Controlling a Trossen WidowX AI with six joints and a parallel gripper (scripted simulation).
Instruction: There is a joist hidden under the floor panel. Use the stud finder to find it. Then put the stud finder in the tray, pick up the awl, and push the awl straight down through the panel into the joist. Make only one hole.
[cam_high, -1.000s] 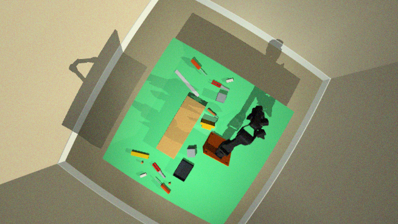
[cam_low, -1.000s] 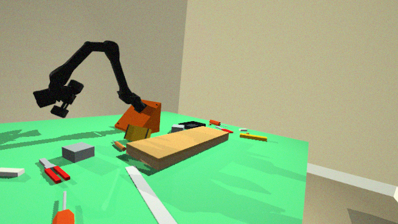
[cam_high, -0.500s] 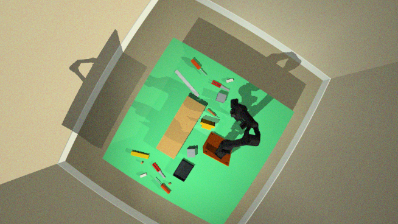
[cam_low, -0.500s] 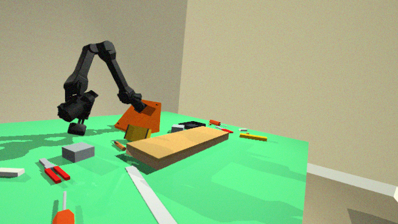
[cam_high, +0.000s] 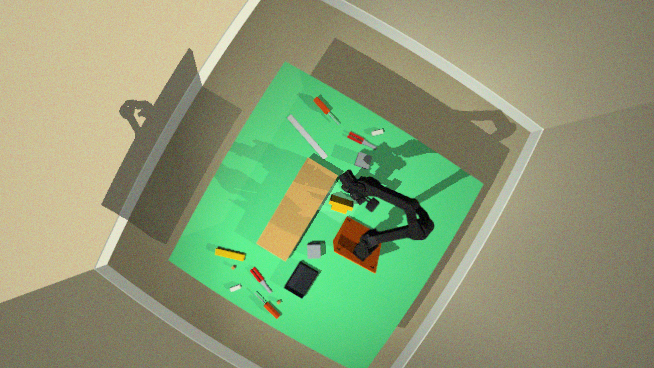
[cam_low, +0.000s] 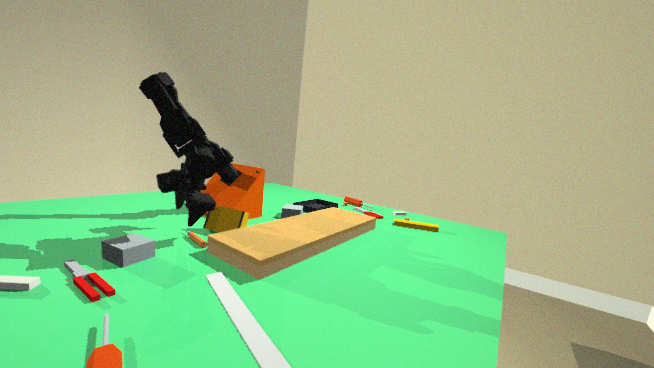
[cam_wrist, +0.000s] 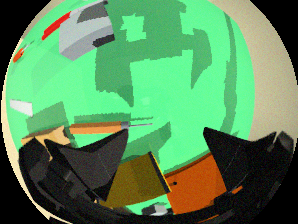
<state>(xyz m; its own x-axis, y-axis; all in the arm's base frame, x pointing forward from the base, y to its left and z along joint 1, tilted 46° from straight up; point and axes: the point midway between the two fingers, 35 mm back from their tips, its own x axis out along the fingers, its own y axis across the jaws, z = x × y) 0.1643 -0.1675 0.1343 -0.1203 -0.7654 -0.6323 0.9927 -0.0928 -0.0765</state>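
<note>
My gripper tip is now 4 cm short of the yellow stud finder, 11 cm to the right of it and 2 cm above it. Round my gripper tip: awl 6 cm ahead, 3 cm below; white ruler 41 cm ahead, 7 cm to the right, 4 cm below; dark tray 4 cm behind, 55 cm to the left, 3 cm below.
</note>
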